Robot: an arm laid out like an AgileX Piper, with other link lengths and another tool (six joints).
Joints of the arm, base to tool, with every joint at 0 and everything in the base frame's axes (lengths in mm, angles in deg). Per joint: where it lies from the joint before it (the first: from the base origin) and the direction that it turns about. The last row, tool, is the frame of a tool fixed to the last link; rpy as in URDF.
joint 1: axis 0 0 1 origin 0 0 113.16
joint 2: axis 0 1 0 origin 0 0 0
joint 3: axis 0 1 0 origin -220.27 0 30.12
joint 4: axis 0.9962 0 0.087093 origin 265.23 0 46.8
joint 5: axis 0 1 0 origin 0 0 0
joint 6: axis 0.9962 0 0.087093 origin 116.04 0 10.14
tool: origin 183.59 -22 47.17 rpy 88.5 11.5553 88.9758
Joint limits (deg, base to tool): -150..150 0..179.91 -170..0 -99.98..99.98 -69.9..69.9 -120..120
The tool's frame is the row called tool.
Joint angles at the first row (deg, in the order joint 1, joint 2, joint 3, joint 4, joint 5, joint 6):
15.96 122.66 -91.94 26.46 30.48 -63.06
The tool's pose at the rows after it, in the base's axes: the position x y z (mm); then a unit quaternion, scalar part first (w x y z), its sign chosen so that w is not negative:
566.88 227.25 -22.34 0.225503 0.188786 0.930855 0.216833
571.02 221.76 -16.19 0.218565 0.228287 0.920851 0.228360
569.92 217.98 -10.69 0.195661 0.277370 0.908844 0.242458
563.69 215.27 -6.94 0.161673 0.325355 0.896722 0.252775
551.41 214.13 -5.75 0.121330 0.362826 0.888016 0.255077
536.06 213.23 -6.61 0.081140 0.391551 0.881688 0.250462
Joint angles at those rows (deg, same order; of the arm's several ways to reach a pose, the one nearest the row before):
15.57 122.45 -91.95 26.38 29.39 -59.63
15.24 121.95 -92.21 26.29 29.57 -54.77
14.90 121.27 -92.97 26.20 31.72 -48.11
14.49 120.59 -94.19 26.03 35.55 -41.14
14.08 119.90 -95.53 25.85 40.66 -35.21
13.71 119.35 -96.75 25.66 45.97 -30.36

